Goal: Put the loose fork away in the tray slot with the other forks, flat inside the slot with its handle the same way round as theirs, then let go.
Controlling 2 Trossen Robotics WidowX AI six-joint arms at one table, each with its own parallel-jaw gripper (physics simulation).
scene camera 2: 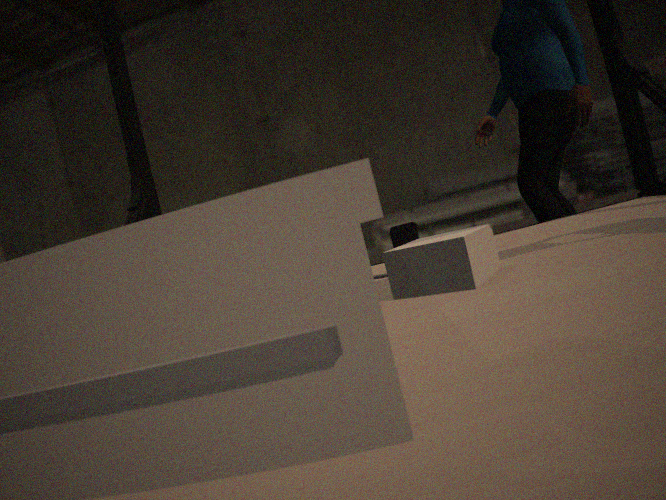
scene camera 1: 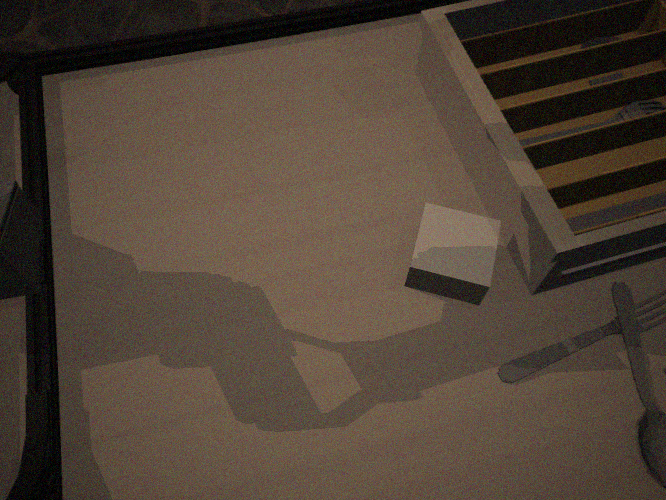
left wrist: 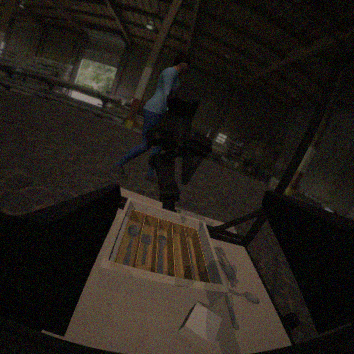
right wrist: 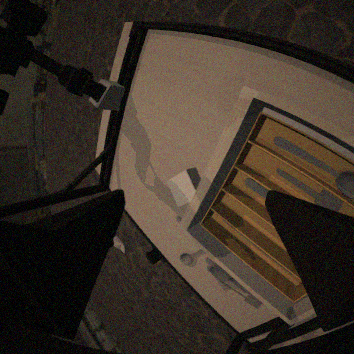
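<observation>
The loose fork (scene camera 1: 537, 361) (left wrist: 231, 311) lies outside the tray (scene camera 1: 477, 102) (left wrist: 157, 276). In scene camera 1 its handle points lower left and its tines right; a spoon (scene camera 1: 639, 365) (left wrist: 245, 295) crosses its neck. A fork (scene camera 1: 640, 109) (right wrist: 256, 187) lies in a tray slot, its handle toward the block's side; in the right wrist view my finger partly hides it. I cannot make out the loose fork surely in the right wrist view. My left gripper (left wrist: 193, 194) and right gripper (right wrist: 196, 192) are open and empty, both high above the table.
A pale block (scene camera 1: 454, 244) (scene camera 2: 430, 269) (left wrist: 201, 322) (right wrist: 184, 187) stands near the tray corner. Other utensils (left wrist: 225, 265) (right wrist: 230, 282) lie beside the tray. The tray's tall outer wall (scene camera 2: 188, 269) fills much of scene camera 2. Dark frame bars edge the table.
</observation>
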